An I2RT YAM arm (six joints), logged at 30 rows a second.
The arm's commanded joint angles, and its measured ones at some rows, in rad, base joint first. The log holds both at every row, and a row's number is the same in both.
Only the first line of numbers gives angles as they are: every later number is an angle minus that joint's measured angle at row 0.
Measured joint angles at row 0:
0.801 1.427 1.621 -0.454 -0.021 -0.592
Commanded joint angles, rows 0 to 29:
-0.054 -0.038 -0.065 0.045 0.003 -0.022
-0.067 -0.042 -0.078 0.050 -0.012 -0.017
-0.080 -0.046 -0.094 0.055 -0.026 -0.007
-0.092 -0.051 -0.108 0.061 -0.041 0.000
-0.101 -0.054 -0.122 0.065 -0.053 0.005
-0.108 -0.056 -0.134 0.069 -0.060 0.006
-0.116 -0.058 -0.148 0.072 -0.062 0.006
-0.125 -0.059 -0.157 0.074 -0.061 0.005
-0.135 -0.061 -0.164 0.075 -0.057 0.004
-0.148 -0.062 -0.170 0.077 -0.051 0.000
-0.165 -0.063 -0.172 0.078 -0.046 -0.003
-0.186 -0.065 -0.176 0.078 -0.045 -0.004
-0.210 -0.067 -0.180 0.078 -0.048 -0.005
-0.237 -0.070 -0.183 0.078 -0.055 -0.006
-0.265 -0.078 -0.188 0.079 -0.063 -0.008
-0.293 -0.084 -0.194 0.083 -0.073 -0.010
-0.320 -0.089 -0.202 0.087 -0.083 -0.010
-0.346 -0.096 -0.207 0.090 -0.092 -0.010
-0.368 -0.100 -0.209 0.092 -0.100 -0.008
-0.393 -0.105 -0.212 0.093 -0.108 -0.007
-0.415 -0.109 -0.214 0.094 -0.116 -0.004
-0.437 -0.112 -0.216 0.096 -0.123 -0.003
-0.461 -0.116 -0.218 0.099 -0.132 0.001
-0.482 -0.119 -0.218 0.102 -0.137 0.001
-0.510 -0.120 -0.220 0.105 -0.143 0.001
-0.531 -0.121 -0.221 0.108 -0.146 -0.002
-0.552 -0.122 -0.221 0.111 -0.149 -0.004
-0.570 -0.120 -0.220 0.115 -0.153 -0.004
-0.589 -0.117 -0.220 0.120 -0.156 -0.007
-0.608 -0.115 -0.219 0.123 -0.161 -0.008
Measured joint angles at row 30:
-0.541 -0.105 -0.207 0.094 -0.128 -0.004
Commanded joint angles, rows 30 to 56:
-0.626 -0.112 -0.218 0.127 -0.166 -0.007
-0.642 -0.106 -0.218 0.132 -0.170 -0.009
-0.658 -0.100 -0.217 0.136 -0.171 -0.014
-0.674 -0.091 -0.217 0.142 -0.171 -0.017
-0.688 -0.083 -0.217 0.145 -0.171 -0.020
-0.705 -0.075 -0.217 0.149 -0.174 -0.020
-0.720 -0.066 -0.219 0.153 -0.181 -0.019
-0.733 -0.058 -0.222 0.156 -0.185 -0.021
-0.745 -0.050 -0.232 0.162 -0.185 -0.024
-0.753 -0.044 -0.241 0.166 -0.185 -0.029
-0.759 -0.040 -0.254 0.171 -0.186 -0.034
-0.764 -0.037 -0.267 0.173 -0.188 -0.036
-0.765 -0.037 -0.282 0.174 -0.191 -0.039
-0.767 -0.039 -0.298 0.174 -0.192 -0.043
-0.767 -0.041 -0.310 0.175 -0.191 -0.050
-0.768 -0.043 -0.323 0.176 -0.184 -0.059
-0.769 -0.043 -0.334 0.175 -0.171 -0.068
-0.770 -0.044 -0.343 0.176 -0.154 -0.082
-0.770 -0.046 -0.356 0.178 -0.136 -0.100
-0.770 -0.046 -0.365 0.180 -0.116 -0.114
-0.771 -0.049 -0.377 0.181 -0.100 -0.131
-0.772 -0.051 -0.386 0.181 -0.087 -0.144
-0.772 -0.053 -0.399 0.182 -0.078 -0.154
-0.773 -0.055 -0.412 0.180 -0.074 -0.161
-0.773 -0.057 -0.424 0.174 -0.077 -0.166
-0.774 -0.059 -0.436 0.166 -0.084 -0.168
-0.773 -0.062 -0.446 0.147 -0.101 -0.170
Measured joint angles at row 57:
-0.758 -0.046 -0.402 0.172 -0.113 -0.118
